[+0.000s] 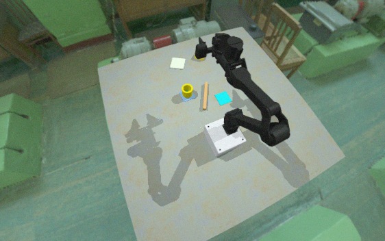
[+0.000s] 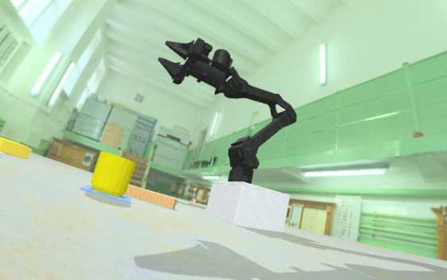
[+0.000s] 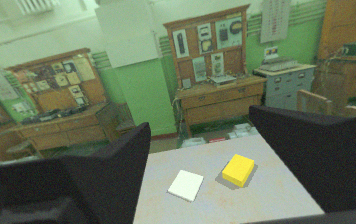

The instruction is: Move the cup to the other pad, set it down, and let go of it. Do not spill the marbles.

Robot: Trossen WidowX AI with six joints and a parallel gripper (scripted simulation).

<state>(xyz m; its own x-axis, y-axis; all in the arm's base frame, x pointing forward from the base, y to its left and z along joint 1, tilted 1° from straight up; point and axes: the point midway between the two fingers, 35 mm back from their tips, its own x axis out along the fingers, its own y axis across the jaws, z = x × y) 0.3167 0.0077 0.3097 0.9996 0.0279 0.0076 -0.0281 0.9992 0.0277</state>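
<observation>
Now: the yellow cup 370 mm below my gripper tip, 110 mm to the left of it and 20 mm behind it. The rest, counted from my gripper tip: cyan pad (410 mm below, 130 mm behind, 100 mm to the right); wooden bar (400 mm below, 70 mm behind); light blue pad (410 mm below, 110 mm to the left, 10 mm behind).
</observation>
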